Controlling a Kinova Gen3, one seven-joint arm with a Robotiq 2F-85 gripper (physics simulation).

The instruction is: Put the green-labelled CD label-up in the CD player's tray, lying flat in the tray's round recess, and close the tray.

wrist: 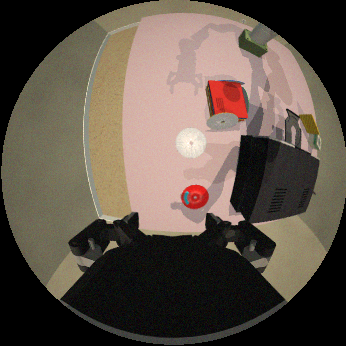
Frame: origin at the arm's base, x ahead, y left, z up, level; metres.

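Seen in the pictures: gripper, fingertip midpoint: point(171, 220); arm's base at its link origin: point(256, 38).
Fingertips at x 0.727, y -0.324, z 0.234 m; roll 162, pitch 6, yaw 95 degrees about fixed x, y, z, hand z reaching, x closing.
Observation:
Offsets run from my fingertips to a thing's top centre. "pt": to the spot under its first point.
The black CD player point(281, 175) stands at the right, and its grey tray @(dx -0.183, dy +0.448, dz -0.224 m) point(290, 131) sticks out from its upper side. I cannot make out the recess clearly. A thin green-grey disc edge @(pt dx -0.269, dy +0.200, dz -0.255 m) point(246, 99) shows along the right side of a red box @(dx -0.264, dy +0.141, dz -0.278 m) point(225, 98); its label is mostly hidden, so I cannot confirm that it is the green-labelled CD. A grey disc point(223, 121) leans at the box's lower side, and a blue disc edge @(pt dx -0.340, dy +0.168, dz -0.277 m) point(235, 82) shows at its top. My gripper point(171, 220) is open and empty, below these things in the view.
A white disc @(dx -0.082, dy +0.029, dz -0.360 m) point(191, 143) and a red disc with a teal patch point(195, 197) lie left of the player. A yellow striped block @(dx -0.361, dy +0.739, dz -0.236 m) point(309, 123) and a small green-and-white box @(dx -0.288, dy +0.863, dz -0.265 m) point(318, 142) are beyond the tray. The arm's green base point(253, 43) is at the top.

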